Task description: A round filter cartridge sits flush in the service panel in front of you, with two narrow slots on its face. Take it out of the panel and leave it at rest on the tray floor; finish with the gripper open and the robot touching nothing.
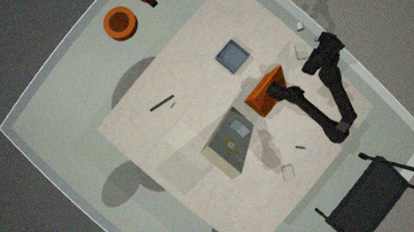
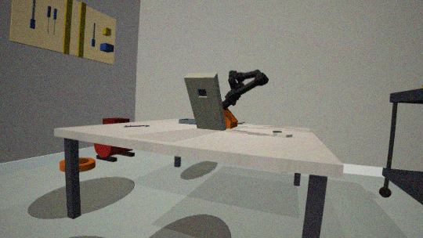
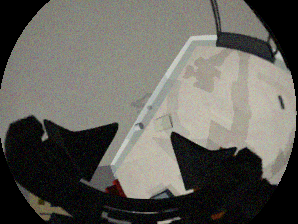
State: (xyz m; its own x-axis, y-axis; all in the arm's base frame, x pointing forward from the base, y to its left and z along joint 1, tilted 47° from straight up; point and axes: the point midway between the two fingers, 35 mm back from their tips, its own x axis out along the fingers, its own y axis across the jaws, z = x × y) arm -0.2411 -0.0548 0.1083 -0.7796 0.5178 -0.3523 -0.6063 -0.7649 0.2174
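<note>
The round filter cartridge is 640 mm ahead of my gripper tip and 50 mm to the right of it. Round my gripper tip: grey service panel: 600 mm ahead, 70 mm below, 50 mm to the right; blue-grey tray: 330 mm to the right, 230 mm below, 210 mm ahead.
</note>
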